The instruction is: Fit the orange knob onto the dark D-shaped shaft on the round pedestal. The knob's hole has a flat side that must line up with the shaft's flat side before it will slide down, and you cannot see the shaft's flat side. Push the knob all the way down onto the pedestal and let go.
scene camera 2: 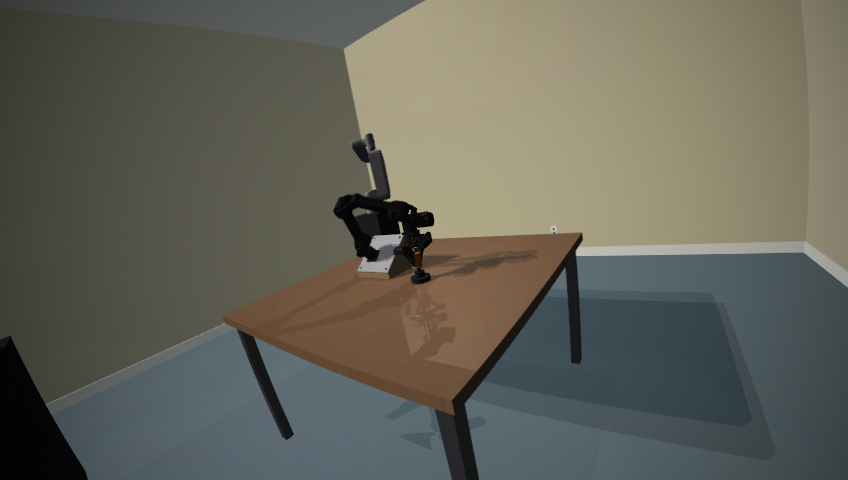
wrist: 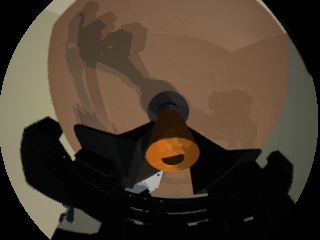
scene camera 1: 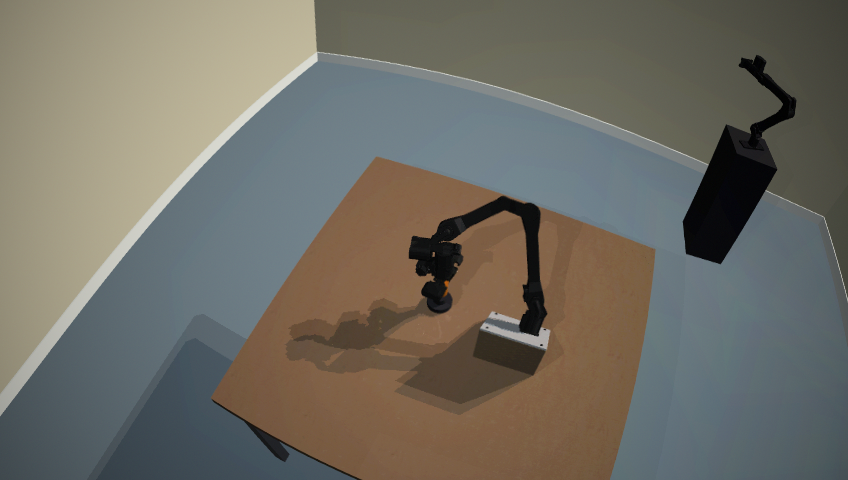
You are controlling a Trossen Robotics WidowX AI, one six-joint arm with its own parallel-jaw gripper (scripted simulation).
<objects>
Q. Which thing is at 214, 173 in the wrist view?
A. My gripper.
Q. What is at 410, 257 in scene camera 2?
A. My gripper.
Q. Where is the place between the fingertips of my gripper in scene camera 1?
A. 441, 290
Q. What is my gripper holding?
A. An orange knob.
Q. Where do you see a round pedestal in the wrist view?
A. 164, 100
</objects>
